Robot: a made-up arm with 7 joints.
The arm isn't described. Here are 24 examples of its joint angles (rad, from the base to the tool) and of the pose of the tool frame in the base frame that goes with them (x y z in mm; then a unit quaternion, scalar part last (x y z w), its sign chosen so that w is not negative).
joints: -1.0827 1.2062 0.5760 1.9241 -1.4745 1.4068 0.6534
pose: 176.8 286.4 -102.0 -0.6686 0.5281 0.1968 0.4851
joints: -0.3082 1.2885 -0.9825 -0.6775 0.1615 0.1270 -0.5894
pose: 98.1 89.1 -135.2 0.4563 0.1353 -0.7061 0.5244
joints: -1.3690 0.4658 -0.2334 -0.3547 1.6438 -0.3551 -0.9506
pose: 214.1 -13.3 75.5 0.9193 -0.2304 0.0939 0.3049
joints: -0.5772 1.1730 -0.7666 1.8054 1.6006 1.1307 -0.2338
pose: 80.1 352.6 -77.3 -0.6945 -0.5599 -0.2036 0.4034
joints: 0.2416 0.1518 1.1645 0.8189 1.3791 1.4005 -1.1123
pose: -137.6 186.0 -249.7 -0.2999 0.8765 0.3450 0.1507
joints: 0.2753 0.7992 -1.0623 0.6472 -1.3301 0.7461 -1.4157
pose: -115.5 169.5 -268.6 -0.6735 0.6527 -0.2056 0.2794
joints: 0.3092 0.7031 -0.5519 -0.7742 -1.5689 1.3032 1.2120
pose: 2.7 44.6 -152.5 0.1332 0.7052 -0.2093 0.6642
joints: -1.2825 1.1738 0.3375 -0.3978 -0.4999 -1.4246 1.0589
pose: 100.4 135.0 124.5 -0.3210 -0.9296 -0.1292 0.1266
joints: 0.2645 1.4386 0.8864 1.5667 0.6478 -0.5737 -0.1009
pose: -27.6 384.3 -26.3 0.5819 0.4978 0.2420 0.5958
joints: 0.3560 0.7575 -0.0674 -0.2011 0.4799 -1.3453 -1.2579
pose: 41.9 136.2 -171.4 0.4704 -0.1071 -0.8170 0.3158
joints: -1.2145 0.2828 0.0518 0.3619 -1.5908 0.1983 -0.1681
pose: 315.1 29.0 -10.5 -0.5665 -0.1446 -0.3683 0.7228
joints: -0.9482 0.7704 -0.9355 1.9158 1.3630 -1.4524 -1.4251
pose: 162.0 249.9 -184.0 -0.1283 -0.5532 0.8080 0.1568
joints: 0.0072 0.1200 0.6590 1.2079 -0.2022 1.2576 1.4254
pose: -64.0 96.4 -329.0 0.3073 0.9020 0.3009 0.0372
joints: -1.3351 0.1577 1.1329 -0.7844 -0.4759 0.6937 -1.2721
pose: 153.0 138.9 39.9 0.1163 -0.6217 -0.3362 0.6978
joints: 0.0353 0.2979 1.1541 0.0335 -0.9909 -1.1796 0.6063
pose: -3.0 246.1 -139.3 -0.1080 -0.6216 0.6739 0.3844
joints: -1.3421 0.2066 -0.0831 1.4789 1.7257 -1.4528 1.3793
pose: 301.9 8.0 -149.4 0.2215 -0.5307 -0.2633 0.7746
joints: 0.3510 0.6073 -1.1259 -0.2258 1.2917 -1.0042 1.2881
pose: -81.5 8.5 -204.0 -0.0955 -0.3685 -0.3187 0.8681
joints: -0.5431 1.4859 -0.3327 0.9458 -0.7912 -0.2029 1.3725
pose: 160.7 339.1 -20.3 0.3451 -0.1569 0.7839 0.4918
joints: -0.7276 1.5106 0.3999 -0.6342 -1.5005 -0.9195 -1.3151
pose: 97.6 128.2 123.7 0.3987 -0.6317 -0.6280 0.2183
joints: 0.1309 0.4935 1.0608 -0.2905 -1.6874 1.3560 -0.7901
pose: 52.4 219.8 -109.0 -0.4844 0.0551 -0.4038 0.7741
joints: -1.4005 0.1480 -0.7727 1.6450 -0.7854 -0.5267 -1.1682
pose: 334.5 18.5 -135.4 0.1049 0.0443 -0.6055 0.7876
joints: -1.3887 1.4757 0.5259 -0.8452 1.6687 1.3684 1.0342
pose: 5.2 122.9 123.3 0.2514 0.3731 -0.8167 0.3614
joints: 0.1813 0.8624 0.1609 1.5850 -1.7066 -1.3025 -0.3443
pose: -100.7 311.2 -161.9 0.3346 -0.0713 0.6103 0.7145
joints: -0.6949 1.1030 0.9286 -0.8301 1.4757 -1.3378 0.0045
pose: 96.9 136.4 63.6 -0.9308 0.3102 -0.0650 0.1823
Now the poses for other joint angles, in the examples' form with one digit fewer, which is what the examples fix.
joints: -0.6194 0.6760 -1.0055 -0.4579 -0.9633 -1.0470 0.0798
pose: 147 10 -114 -0.416 -0.322 -0.393 0.754
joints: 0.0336 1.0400 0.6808 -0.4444 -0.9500 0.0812 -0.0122
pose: 129 205 -8 0.118 -0.213 -0.010 0.970
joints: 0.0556 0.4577 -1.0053 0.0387 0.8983 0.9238 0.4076
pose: 24 30 -272 0.725 0.180 -0.148 0.648
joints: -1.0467 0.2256 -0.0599 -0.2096 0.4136 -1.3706 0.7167
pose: 210 2 -4 -0.147 -0.911 -0.060 0.380
